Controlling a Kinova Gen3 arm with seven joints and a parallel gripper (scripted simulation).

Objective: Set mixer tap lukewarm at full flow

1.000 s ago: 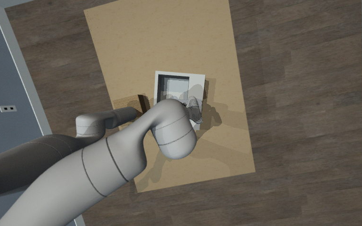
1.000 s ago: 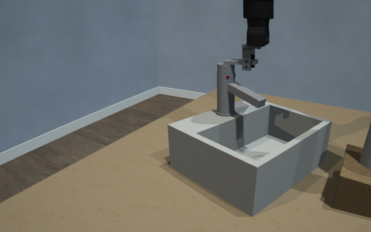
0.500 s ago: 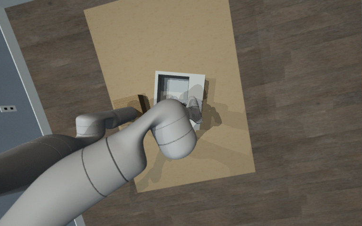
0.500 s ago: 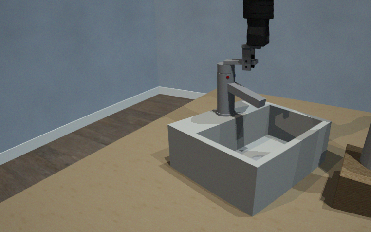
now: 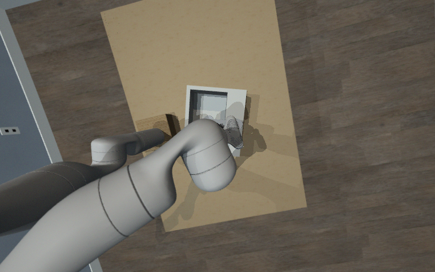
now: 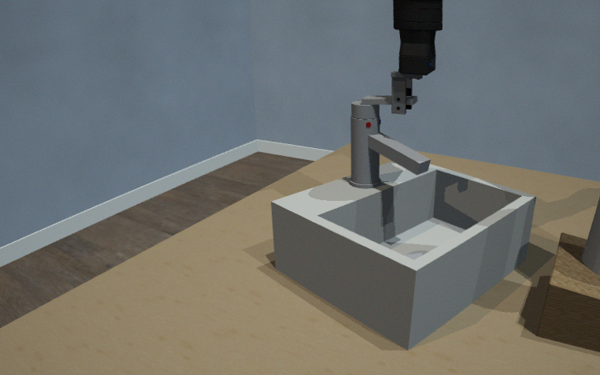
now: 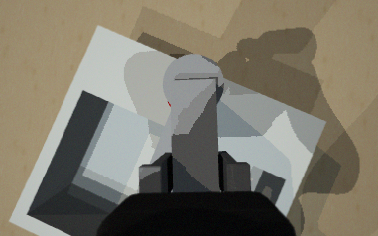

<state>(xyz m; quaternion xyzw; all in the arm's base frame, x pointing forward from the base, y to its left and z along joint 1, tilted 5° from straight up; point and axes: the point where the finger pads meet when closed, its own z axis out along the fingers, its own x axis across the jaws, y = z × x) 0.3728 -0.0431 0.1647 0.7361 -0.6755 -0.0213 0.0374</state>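
The flat lever lies 2 cm ahead of my hand. Round my hand: grey square sink: 23 cm below, 5 cm to the left, 5 cm behind; grey mixer tap: 5 cm below, 4 cm ahead, 1 cm to the left.
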